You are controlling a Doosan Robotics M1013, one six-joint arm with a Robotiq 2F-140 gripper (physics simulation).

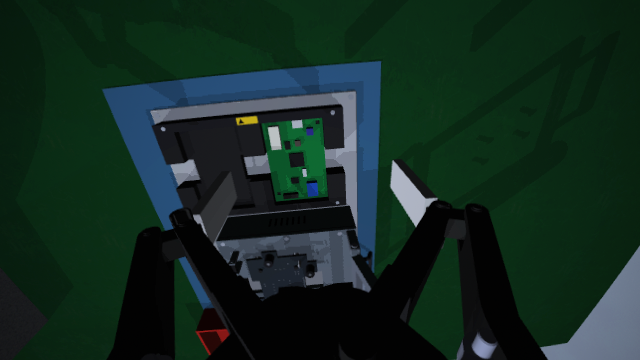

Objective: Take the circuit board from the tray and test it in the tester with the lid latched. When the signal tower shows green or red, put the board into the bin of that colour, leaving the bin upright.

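Frame: origin at the arm's base, x back, y left, z down, level; centimetres.
Seen in the pictures: gripper, between the fingertips: (312,179).
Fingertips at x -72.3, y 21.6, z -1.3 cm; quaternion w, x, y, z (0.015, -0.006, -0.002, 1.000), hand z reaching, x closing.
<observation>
Offsets run from my fingertips to a thing's top centre. "spot": to the spot under its first point. Level surfaces: height alone.
The green circuit board @[dy -2.2, dx +1.8, dz +8.7 cm] (301,167) lies in the right-hand pocket of the black tray @[spot: dy +0.4, dx +11.1, dz +9.7 cm] (220,145), and the tray's left pocket is empty. My gripper (312,179) is open, with its fingers wide apart and nothing between them. It hangs above the tray's near side, its left finger in front of the tray and its right finger off to the right. The tester @[spot: dy -13.6, dx -1.6, dz +5.5 cm] (327,250) is nearer, with its dark socket plate partly hidden by the gripper body. The red bin @[dy -40.0, dx +14.5, dz +6.8 cm] (214,340) shows in part at the bottom left. The green bin and signal tower do not show.
The tray and tester stand on a light plate @[spot: dy +1.9, dx -5.3, dz +10.9 cm] (351,125) over a blue mat @[dz +11.3 cm] (369,110) on the green surface @[dz +11.5 cm] (475,125). A yellow warning label @[dy +3.5, dx +7.1, dz +8.6 cm] (247,120) is on the tray's far edge. A pale surface (612,310) shows at the lower right.
</observation>
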